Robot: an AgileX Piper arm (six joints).
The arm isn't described. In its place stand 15 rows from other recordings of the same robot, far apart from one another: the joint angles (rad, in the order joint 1, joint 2, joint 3, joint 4, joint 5, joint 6), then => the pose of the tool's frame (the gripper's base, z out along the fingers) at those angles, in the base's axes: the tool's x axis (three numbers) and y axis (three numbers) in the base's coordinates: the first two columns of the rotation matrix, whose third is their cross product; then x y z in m.
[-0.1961, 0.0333, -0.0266, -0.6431, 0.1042, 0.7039] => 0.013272, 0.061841, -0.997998, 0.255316, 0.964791, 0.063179, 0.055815, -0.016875, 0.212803
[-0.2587, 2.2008, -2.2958, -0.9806, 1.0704, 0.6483] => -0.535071, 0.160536, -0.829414, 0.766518, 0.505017, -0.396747, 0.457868, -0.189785, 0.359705
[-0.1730, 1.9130, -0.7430, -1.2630, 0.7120, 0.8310] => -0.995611, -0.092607, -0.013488, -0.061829, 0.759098, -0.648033, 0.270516, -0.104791, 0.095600
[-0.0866, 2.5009, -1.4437, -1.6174, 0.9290, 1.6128] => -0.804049, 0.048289, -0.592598, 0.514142, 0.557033, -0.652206, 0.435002, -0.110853, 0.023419
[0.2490, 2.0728, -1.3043, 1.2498, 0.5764, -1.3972] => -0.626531, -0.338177, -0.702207, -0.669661, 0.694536, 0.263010, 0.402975, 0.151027, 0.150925
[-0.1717, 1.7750, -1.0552, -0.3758, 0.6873, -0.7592] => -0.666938, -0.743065, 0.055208, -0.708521, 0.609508, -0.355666, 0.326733, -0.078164, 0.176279
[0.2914, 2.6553, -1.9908, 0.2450, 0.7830, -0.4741] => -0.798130, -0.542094, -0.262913, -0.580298, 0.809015, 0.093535, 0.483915, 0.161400, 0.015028
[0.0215, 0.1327, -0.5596, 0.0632, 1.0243, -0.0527] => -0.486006, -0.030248, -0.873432, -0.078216, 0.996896, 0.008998, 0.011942, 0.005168, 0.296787
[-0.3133, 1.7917, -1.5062, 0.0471, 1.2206, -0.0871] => -0.959320, 0.236367, -0.154387, 0.234118, 0.971653, 0.032854, 0.347056, -0.108205, 0.272375
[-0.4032, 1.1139, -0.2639, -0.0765, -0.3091, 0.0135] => -0.425274, 0.116900, -0.897483, 0.348418, 0.936346, -0.043137, 0.173999, -0.071923, 0.196166
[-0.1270, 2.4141, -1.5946, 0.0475, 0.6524, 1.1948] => -0.209012, 0.977292, -0.034854, 0.959742, 0.211837, 0.184448, 0.451306, -0.054982, 0.041276
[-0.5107, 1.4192, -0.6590, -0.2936, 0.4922, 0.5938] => -0.576999, 0.694879, -0.429204, 0.764142, 0.644832, 0.016707, 0.205351, -0.129319, 0.186707
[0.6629, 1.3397, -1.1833, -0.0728, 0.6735, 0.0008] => -0.498442, -0.460282, -0.734640, -0.617341, 0.783397, -0.071974, 0.232401, 0.176212, 0.349943
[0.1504, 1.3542, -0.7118, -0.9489, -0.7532, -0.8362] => 0.675409, -0.736880, 0.028826, -0.014402, -0.052262, -0.998530, 0.266516, 0.091555, 0.289434
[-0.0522, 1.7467, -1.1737, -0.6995, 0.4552, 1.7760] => -0.104264, 0.873574, -0.475392, 0.776403, 0.370223, 0.510033, 0.375570, -0.045416, 0.231415
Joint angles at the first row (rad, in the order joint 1, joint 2, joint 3, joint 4, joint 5, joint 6):
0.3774 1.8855 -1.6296 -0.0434 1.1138 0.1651
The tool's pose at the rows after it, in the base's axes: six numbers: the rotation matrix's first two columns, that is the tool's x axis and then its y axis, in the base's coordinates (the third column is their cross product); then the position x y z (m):
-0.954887, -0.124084, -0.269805, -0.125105, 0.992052, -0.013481, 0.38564, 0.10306, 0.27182
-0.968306, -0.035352, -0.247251, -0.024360, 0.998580, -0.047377, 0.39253, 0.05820, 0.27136
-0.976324, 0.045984, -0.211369, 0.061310, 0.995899, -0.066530, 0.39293, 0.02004, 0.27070
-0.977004, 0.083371, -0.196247, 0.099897, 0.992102, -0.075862, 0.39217, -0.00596, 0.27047
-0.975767, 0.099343, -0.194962, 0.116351, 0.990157, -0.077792, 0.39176, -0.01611, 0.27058
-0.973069, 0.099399, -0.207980, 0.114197, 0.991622, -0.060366, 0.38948, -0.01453, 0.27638
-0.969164, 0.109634, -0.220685, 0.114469, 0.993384, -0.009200, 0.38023, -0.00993, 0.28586
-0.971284, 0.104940, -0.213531, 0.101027, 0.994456, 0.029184, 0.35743, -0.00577, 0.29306
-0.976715, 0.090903, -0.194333, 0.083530, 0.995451, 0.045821, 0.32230, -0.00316, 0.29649
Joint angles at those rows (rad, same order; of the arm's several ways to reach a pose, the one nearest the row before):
0.2731 1.8855 -1.6307 -0.0580 1.1353 0.1632
0.1656 1.8855 -1.6307 -0.0876 1.1629 0.1603
0.0724 1.8855 -1.6307 -0.0996 1.2014 0.1533
0.0068 1.8855 -1.6307 -0.1015 1.2152 0.1260
-0.0190 1.8852 -1.6307 -0.1015 1.2161 0.1166
-0.0189 1.8700 -1.6307 -0.0840 1.2161 0.1106
-0.0189 1.8273 -1.6059 -0.0320 1.2161 0.1026
-0.0189 1.7432 -1.5182 0.0116 1.2161 0.0827
-0.0189 1.6229 -1.3792 0.0344 1.2161 0.0606

